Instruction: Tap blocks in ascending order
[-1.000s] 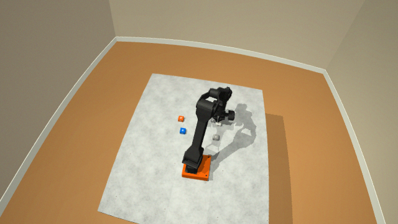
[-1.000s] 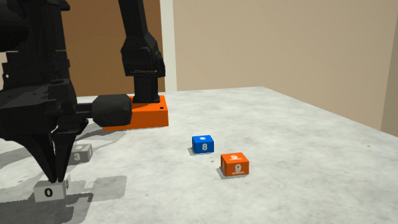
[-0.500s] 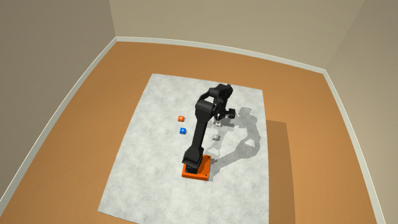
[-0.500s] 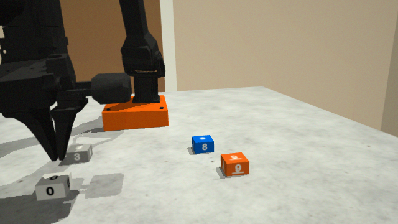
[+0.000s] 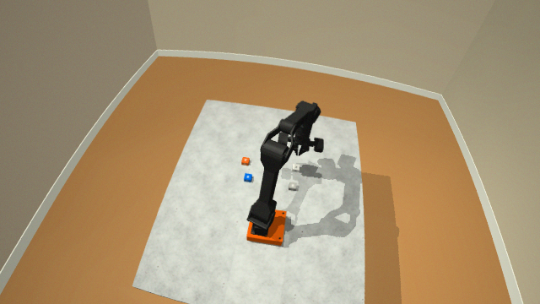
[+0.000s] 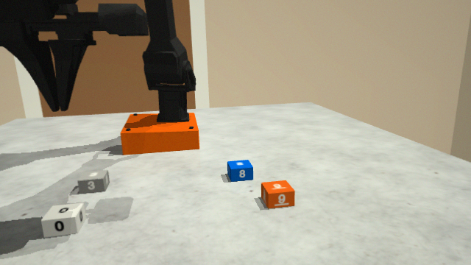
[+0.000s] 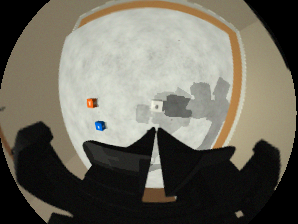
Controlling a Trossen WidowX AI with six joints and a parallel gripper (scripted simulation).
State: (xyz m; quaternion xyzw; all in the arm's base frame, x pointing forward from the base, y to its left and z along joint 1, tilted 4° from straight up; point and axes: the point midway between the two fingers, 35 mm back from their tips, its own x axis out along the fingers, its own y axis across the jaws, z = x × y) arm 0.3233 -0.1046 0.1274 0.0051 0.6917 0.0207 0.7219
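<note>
My gripper tip is 9 cm past the grey block and 11 cm above it. Round my gripper tip: orange block (23 cm to the left, 11 cm below); then white block (2 cm ahead, 1 cm to the right, 11 cm below); then blue block (8 cm behind, 20 cm to the left, 11 cm below).
</note>
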